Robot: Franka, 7 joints.
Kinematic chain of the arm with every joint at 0, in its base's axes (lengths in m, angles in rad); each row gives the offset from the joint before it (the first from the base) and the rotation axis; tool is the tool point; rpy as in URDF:
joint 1: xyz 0 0 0.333 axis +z
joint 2: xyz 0 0 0 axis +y
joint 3: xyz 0 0 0.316 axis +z
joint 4: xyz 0.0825 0 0 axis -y
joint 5: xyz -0.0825 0 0.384 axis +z
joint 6: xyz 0 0 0 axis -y
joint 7: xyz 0.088 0 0 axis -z
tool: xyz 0 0 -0.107 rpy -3.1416 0 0
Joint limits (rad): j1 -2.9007..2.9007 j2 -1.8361..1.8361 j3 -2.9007..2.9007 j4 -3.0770..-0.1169 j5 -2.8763..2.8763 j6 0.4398..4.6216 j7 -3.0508..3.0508
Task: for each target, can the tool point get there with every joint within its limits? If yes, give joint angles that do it. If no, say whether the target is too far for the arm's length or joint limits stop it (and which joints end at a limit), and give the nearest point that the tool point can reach.
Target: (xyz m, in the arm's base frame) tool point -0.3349 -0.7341 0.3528
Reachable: yes | joints 0.6202 -1.1498 -2.2698 -1.0287 1.4789 2.0493 -1.6234
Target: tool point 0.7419 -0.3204 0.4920
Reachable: yes | joints -0.1528 0.8130 -0.4562 -0.9729 -1.9474 2.4769 1.3072
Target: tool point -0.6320 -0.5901 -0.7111
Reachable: no: too far | nearest point -0.4209 -0.3930 -0.2730 | short by 0.525 m
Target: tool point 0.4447 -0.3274 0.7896
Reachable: yes | joints 0.3206 0.8149 -1.5784 -1.4036 -2.2111 1.0143 -2.0324
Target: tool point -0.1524 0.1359 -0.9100
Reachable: no: too far | nearest point -0.1825 0.1627 -0.3594 | short by 0.552 m
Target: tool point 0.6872 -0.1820 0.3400
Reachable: yes | joints -0.9904 1.0856 1.2654 -1.2668 -0.9134 1.5423 1.1518
